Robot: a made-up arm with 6 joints.
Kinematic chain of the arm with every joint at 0, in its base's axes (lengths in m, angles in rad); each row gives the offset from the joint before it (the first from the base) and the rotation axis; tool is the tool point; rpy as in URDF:
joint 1: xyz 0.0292 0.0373 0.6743 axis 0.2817 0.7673 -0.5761
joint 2: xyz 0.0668 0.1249 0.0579 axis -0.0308 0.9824 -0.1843
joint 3: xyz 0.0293 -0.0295 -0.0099 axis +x
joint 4: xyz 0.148 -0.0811 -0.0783 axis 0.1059 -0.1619 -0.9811
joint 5: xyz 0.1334 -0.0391 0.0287 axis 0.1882 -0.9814 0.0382
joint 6: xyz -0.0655 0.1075 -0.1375 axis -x
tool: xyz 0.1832 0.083 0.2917 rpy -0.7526 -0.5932 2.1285
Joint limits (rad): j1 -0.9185..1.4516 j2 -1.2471..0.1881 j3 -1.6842..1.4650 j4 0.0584..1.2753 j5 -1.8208..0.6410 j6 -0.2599..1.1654
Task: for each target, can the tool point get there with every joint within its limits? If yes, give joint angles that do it. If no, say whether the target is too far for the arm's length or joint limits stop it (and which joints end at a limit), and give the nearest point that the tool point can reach.
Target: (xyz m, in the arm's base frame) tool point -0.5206 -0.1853 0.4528
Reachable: no: joint limits stop it (at a limit: joint 1, joint 2, joint 3, joint 4, joint 6) | nearest point -0.2062 -0.0597 0.3867 | short by 0.345 m
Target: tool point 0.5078 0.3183 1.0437
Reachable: yes | joints -0.2124 -0.4488 0.8144 0.5388 -0.3945 0.6308
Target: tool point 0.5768 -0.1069 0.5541
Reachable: yes | joints 0.5740 -0.0179 0.1668 0.4544 -0.1884 0.1092
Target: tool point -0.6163 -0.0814 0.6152
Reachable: no: joint limits stop it (at a limit: joint 1, joint 2, joint 4, joint 6) | nearest point -0.4427 0.1196 0.8608 | short by 0.362 m
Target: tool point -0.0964 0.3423 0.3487
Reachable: no: joint limits stop it (at a limit: joint 1, joint 2, joint 4, joint 6) | nearest point -0.0455 0.2652 0.3452 | short by 0.093 m
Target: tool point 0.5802 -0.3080 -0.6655
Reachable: no: too far | nearest point 0.3307 -0.1536 0.0316 | short by 0.756 m
